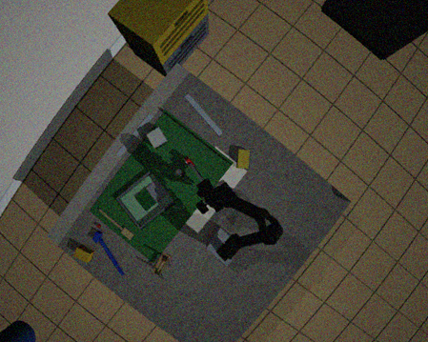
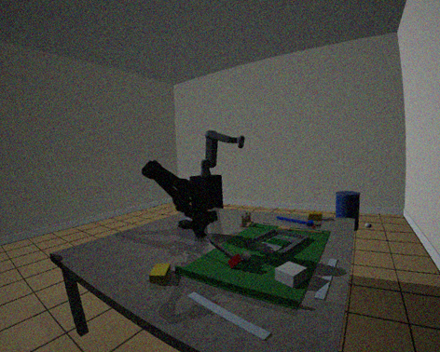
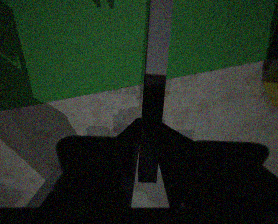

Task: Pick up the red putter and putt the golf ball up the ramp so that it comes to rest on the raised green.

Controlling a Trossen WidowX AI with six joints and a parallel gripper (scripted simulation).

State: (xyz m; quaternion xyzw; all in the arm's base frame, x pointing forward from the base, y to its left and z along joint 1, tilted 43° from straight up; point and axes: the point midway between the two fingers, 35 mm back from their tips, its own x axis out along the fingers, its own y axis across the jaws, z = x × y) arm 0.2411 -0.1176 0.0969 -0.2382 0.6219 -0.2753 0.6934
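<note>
Now: the red putter 120 mm ahead of my gripper tip and 10 mm to the right of it. The rest, counted from my gripper tip: pale block: 450 mm ahead, 20 mm to the left, 50 mm below; white golf ball: 220 mm ahead, 60 mm to the left, 50 mm below; green mat: 240 mm ahead, 200 mm to the left, 70 mm below.
</note>
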